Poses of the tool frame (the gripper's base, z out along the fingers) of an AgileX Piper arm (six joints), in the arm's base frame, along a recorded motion.
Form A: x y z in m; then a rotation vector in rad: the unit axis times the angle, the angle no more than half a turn.
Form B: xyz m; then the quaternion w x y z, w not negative. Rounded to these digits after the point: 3 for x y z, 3 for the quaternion.
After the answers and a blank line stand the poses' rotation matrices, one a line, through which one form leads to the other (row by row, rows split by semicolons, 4 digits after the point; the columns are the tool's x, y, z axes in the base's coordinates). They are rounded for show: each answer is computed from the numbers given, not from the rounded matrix.
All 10 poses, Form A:
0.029, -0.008, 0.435, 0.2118, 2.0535, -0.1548
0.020, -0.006, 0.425, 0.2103, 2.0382, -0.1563
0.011, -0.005, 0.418, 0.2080, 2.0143, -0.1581
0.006, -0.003, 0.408, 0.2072, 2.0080, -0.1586
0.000, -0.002, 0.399, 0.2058, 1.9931, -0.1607
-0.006, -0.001, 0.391, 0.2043, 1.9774, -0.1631
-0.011, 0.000, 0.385, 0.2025, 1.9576, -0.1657
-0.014, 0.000, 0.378, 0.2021, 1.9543, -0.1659
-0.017, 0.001, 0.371, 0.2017, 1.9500, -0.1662
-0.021, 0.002, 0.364, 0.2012, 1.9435, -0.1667
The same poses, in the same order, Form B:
0.029, -0.008, 0.435, 0.510, 0.088, 0.853, -0.064
0.020, -0.006, 0.425, 0.517, 0.088, 0.849, -0.065
0.011, -0.005, 0.418, 0.527, 0.087, 0.843, -0.066
0.006, -0.003, 0.408, 0.530, 0.087, 0.841, -0.066
0.000, -0.002, 0.399, 0.536, 0.086, 0.837, -0.067
-0.006, -0.001, 0.391, 0.543, 0.086, 0.833, -0.069
-0.011, 0.000, 0.385, 0.551, 0.086, 0.827, -0.070
-0.014, 0.000, 0.378, 0.552, 0.085, 0.826, -0.070
-0.017, 0.001, 0.371, 0.554, 0.085, 0.825, -0.070
-0.021, 0.002, 0.364, 0.557, 0.085, 0.823, -0.071

-0.4634 0.2157 0.8595; 0.0844 0.9763 -0.1995; -0.8821 -0.0199 -0.4706
-0.4501 0.2161 0.8664; 0.0814 0.9762 -0.2011; -0.8892 -0.0200 -0.4570
-0.4291 0.2164 0.8769; 0.0769 0.9761 -0.2032; -0.9000 -0.0197 -0.4355
-0.4236 0.2164 0.8796; 0.0756 0.9761 -0.2037; -0.9027 -0.0198 -0.4298
-0.4104 0.2170 0.8857; 0.0723 0.9760 -0.2056; -0.9090 -0.0203 -0.4162
-0.3964 0.2178 0.8918; 0.0688 0.9758 -0.2078; -0.9155 -0.0210 -0.4018
-0.3786 0.2187 0.8993; 0.0645 0.9755 -0.2101; -0.9233 -0.0216 -0.3835
-0.3757 0.2187 0.9006; 0.0638 0.9756 -0.2103; -0.9246 -0.0216 -0.3804
-0.3718 0.2188 0.9022; 0.0629 0.9755 -0.2106; -0.9262 -0.0215 -0.3764
-0.3658 0.2190 0.9046; 0.0617 0.9755 -0.2112; -0.9286 -0.0214 -0.3704

